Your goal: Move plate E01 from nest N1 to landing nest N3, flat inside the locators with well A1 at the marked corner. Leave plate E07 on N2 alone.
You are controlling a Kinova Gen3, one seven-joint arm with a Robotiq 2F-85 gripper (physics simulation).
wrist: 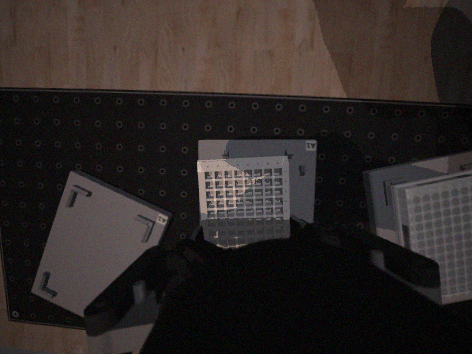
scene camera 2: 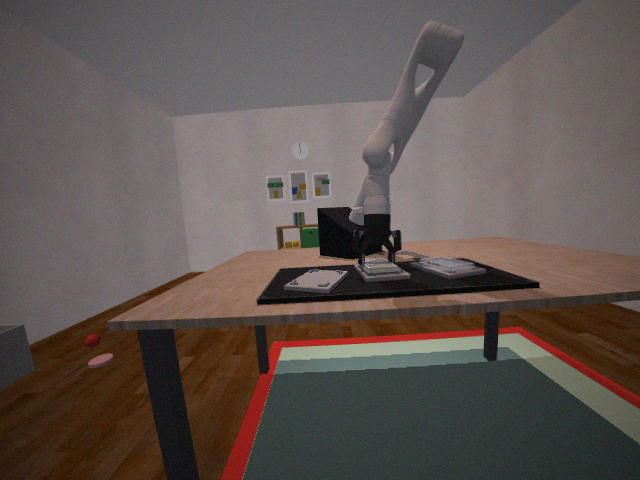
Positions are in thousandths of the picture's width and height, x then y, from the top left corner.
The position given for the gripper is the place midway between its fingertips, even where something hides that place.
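Observation:
A well plate (wrist: 514, 566) is visible, along with a nest (wrist: 639, 521) and a nest (scene camera 2: 482, 589). The robot's gripper (scene camera 2: 588, 555) is part of the scene too, and the wrist view also shows it (wrist: 522, 651).

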